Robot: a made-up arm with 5 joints. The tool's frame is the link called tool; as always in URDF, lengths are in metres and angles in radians. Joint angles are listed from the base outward. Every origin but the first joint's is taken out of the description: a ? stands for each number. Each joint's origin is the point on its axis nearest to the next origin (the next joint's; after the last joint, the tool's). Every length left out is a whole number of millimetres.
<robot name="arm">
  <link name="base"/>
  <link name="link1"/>
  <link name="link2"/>
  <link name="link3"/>
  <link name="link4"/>
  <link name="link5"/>
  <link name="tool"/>
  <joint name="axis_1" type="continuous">
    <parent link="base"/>
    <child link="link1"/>
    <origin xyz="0 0 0.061"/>
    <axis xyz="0 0 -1"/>
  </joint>
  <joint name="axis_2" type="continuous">
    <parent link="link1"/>
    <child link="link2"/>
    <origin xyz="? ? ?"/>
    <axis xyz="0 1 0"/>
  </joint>
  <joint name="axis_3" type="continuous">
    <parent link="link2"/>
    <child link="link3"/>
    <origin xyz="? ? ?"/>
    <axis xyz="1 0 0"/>
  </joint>
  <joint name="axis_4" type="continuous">
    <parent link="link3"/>
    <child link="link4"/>
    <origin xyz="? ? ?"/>
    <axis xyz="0 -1 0"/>
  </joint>
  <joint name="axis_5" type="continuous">
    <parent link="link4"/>
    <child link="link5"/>
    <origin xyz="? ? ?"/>
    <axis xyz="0 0 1"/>
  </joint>
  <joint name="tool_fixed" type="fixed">
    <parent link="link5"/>
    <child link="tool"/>
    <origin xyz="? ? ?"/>
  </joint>
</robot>
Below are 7 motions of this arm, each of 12 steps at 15 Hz.
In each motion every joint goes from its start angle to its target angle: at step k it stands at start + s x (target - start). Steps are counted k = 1, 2, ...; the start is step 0. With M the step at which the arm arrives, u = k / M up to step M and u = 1 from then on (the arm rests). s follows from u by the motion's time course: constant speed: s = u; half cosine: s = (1 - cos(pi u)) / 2; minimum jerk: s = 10 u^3 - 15 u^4 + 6 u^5.
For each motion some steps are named. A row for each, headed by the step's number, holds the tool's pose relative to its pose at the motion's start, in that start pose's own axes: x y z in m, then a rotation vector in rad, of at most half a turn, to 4 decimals.
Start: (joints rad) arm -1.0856 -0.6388 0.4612 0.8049 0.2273
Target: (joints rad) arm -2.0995 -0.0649 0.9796 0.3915 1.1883
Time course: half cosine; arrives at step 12
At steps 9, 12:
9: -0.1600 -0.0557 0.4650 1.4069 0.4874 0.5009
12: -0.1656 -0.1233 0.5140 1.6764 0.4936 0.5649

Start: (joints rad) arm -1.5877 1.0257 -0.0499 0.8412 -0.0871
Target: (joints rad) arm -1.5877 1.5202 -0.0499 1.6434 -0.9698
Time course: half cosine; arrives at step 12
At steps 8, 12:
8: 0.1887 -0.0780 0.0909 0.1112 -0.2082 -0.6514
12: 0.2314 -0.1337 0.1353 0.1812 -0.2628 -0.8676

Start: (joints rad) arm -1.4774 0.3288 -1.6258 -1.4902 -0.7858
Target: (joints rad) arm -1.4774 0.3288 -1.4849 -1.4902 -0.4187
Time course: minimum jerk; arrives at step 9
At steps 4, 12:
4: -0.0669 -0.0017 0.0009 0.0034 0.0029 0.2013
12: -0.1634 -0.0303 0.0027 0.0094 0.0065 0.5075

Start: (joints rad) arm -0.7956 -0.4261 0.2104 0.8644 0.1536
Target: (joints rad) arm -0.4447 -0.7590 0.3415 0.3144 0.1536
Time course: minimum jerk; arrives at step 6
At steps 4, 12:
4: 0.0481 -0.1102 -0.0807 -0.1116 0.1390 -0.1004
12: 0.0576 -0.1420 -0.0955 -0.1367 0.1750 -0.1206

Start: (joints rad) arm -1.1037 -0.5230 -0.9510 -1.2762 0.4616
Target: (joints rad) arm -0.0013 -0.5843 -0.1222 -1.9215 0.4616
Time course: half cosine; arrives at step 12
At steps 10, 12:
10: 0.2220 -0.4749 0.1748 1.1444 0.5360 0.1967
12: 0.2264 -0.5168 0.1672 1.2208 0.5443 0.2202

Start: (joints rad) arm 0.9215 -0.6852 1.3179 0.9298 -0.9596
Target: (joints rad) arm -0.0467 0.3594 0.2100 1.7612 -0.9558
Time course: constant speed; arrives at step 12
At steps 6, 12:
6: -0.2587 -0.0542 -0.0695 -0.3827 -0.1354 0.2081
12: -0.6131 -0.1069 -0.0099 -0.5746 0.2765 0.7027

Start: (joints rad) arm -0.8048 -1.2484 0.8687 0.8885 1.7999
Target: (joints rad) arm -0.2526 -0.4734 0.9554 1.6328 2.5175
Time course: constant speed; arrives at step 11
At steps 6, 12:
6: -0.2134 -0.0248 0.1229 -0.0370 0.5417 0.3772
12: -0.2924 -0.0984 0.3258 0.0629 1.0636 0.7320

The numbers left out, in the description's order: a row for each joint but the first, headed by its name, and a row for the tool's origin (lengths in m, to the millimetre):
axis_2: 0.25 0.229 0
axis_3: 0.007 0 -0.112
axis_4: 0 -0.083 0.05
axis_5: 0.064 0 -0.003
tool: 0.007 0.347 0

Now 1 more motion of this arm.
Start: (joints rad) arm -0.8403 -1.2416 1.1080 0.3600 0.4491
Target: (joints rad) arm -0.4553 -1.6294 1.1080 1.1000 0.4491
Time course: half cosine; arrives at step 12
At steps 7, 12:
7: -0.0293 -0.0959 -0.0342 -0.3477 -0.5153 0.2990
12: -0.0334 -0.1573 -0.0371 -0.4771 -0.8155 0.5122

